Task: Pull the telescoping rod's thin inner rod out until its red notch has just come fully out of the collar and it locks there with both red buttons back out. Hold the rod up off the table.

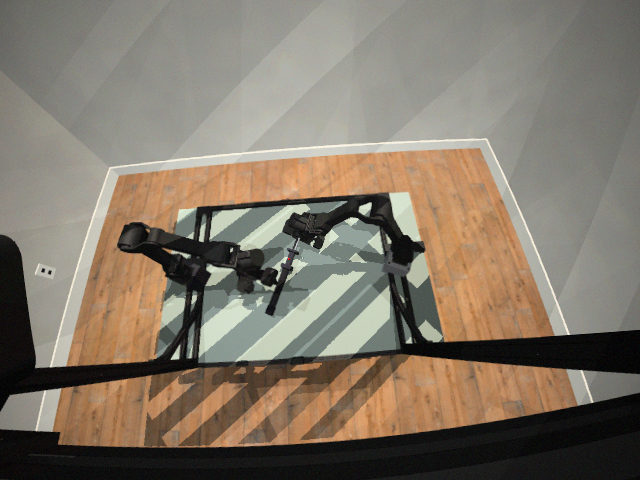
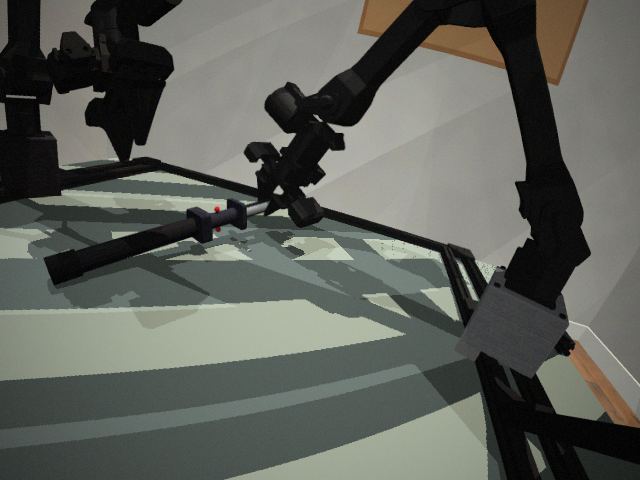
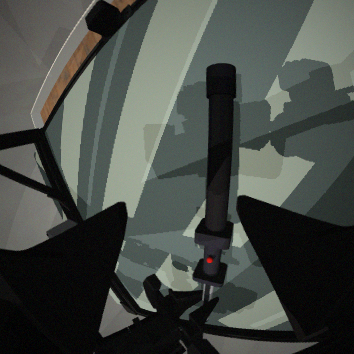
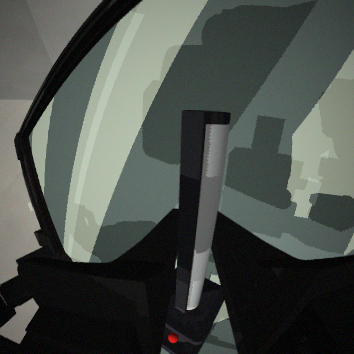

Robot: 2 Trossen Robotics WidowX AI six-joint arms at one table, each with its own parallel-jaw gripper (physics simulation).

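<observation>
The rod's black outer tube slants across the table; whether its capped end touches the table is unclear. Red buttons stand out on opposite sides of the dark collar. A short silver inner rod sticks out of the collar. No red notch can be made out. My right gripper is shut on the inner rod, fingers at both its sides. My left gripper is open and empty, above the rod's left side.
The striped, shadowed table has a black frame rail along its near edge and another rail at the back. The right arm's grey base plate stands at the right side.
</observation>
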